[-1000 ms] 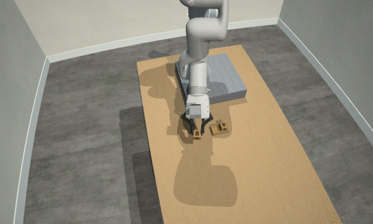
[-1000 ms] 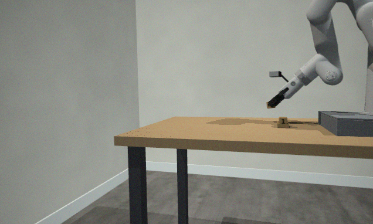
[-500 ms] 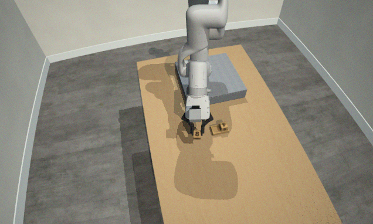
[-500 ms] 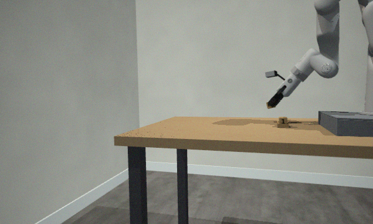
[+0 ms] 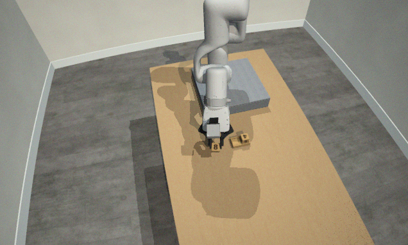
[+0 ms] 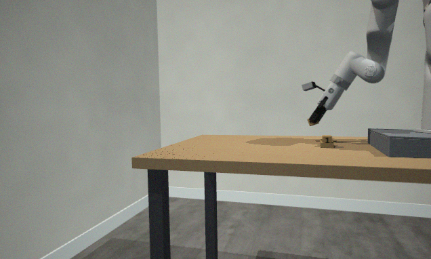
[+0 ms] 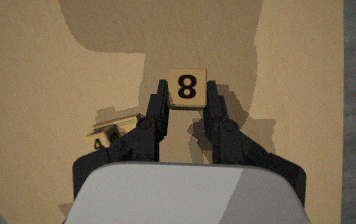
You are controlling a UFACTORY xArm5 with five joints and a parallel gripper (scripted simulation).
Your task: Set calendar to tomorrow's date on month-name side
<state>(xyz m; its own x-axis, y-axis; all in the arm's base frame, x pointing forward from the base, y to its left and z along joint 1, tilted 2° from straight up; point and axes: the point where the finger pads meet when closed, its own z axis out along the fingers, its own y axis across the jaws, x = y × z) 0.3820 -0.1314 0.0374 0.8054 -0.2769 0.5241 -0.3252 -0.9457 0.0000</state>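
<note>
The wooden cube is 20 mm below my hand and 10 mm ahead of it. The rest, counted from my hand: wooden tray: 120 mm to the left, 90 mm below, 30 mm behind.
</note>
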